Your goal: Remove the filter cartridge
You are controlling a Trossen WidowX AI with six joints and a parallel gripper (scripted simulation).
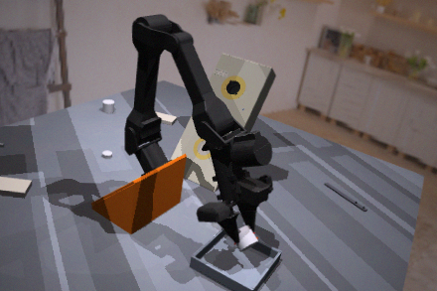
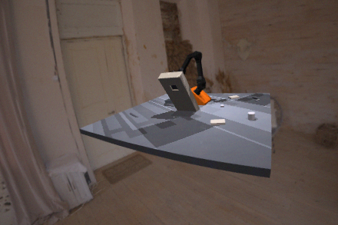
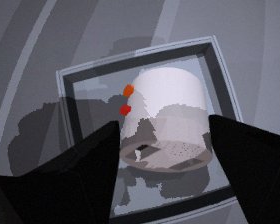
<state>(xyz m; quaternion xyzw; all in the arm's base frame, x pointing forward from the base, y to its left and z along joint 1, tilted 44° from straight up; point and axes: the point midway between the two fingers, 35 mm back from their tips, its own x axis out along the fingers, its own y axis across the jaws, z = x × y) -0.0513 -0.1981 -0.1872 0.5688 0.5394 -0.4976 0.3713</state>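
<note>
Now: the shallow grey tray 10 mm to the left of my gripper tip and 70 mm below it. The rest, counted from my gripper tip: white round filter cartridge right at my gripper tip; beige service panel 370 mm ahead, 290 mm to the left, 90 mm above.
</note>
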